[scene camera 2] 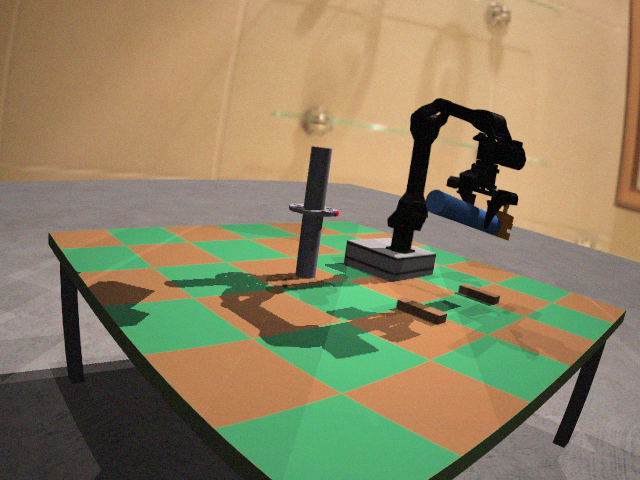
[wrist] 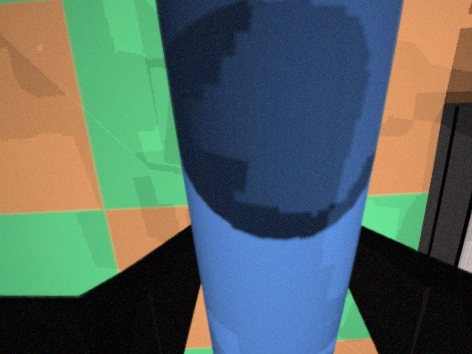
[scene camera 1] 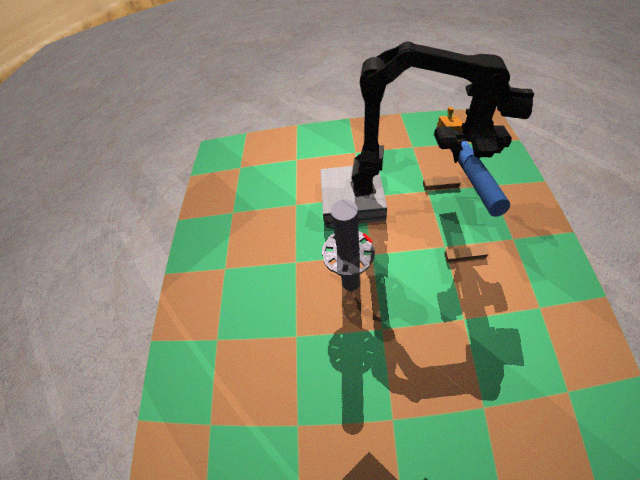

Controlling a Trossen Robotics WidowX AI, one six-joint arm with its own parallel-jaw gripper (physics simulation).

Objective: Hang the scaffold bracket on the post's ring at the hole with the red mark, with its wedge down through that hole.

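Note:
The scaffold bracket [scene camera 1: 495, 201], [scene camera 2: 437, 202], [wrist: 277, 117] appears in the same views as the gripper [scene camera 1: 464, 161], [scene camera 2: 476, 225], [wrist: 268, 230]. A grey post [scene camera 2: 317, 181], [scene camera 1: 344, 213] is visible too, and the scene includes a dark bar [scene camera 2: 412, 307].

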